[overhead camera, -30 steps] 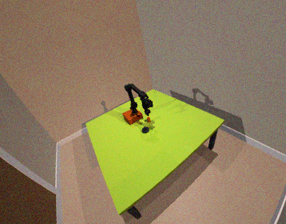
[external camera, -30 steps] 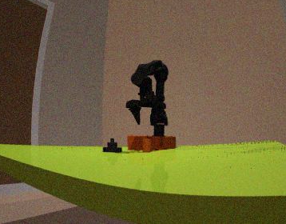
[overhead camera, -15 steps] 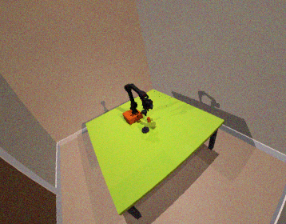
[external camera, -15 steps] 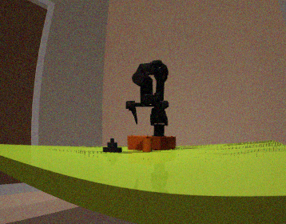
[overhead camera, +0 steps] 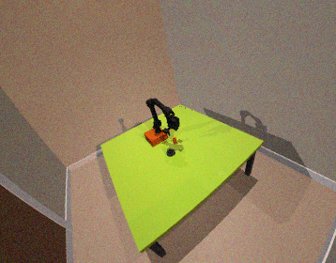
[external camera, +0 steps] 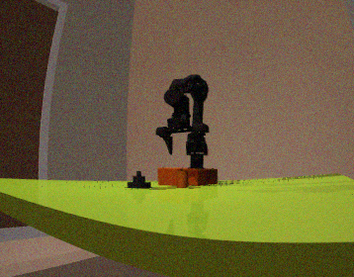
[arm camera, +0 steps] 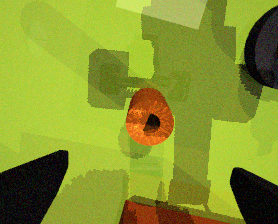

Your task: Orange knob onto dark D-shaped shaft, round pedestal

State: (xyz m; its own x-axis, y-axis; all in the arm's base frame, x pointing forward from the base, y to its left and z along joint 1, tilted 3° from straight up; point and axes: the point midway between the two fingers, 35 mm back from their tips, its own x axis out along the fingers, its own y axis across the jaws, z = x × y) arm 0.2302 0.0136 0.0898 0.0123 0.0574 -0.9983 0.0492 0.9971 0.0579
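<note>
My gripper tip is now 9 cm above the orange knob. Round my gripper tip: pedestal: 7 cm ahead, 14 cm to the right, 9 cm below.
</note>
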